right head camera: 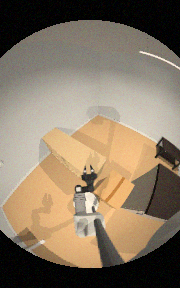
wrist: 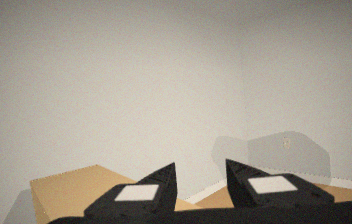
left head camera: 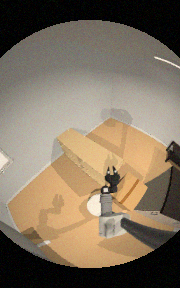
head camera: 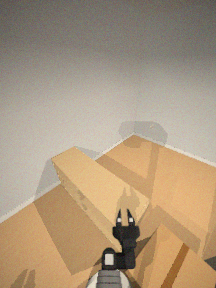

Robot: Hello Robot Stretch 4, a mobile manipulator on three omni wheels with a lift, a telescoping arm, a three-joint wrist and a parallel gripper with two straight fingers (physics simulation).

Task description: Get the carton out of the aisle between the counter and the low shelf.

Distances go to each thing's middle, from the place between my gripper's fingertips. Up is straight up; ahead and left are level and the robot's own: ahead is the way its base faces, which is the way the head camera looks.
The carton (right head camera: 113, 190) is 240 mm behind my hand, 370 mm to the right of it and 670 mm below it.
